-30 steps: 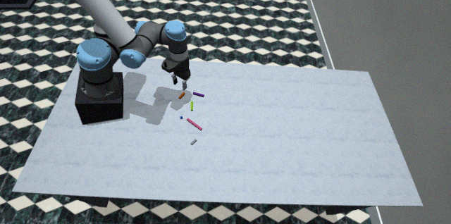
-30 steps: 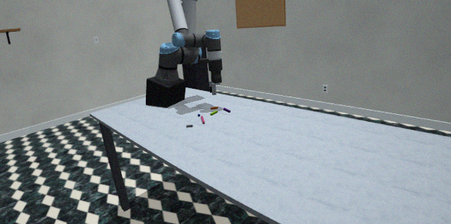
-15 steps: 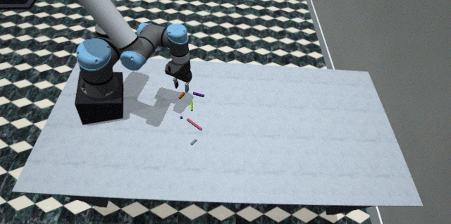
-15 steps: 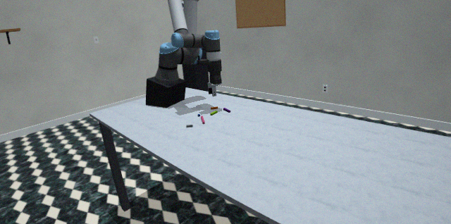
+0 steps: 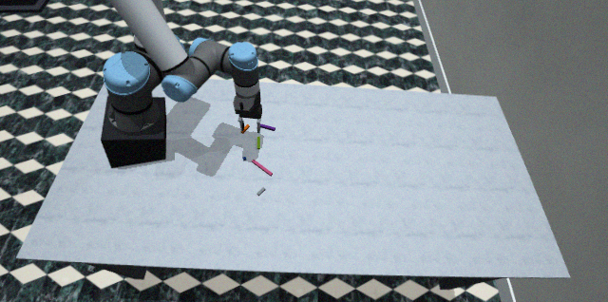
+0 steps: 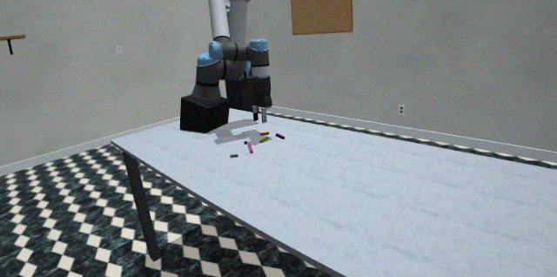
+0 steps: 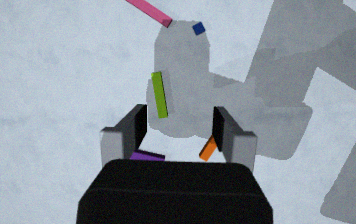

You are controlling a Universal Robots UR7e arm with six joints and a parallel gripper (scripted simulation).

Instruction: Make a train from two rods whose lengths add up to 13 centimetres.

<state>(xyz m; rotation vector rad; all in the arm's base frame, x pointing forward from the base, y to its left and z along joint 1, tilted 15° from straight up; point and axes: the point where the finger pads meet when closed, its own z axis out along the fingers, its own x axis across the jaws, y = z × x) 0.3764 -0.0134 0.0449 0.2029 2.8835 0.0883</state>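
The pink rod is 11 cm to the right of my hand, 10 cm below it and 4 cm ahead of it. Also, from my hand: small blue rod 10 cm below, 7 cm to the right, 3 cm behind; then orange rod 10 cm below, 6 cm to the left, 3 cm behind; then lime rod 10 cm below, 2 cm ahead, 1 cm to the right.
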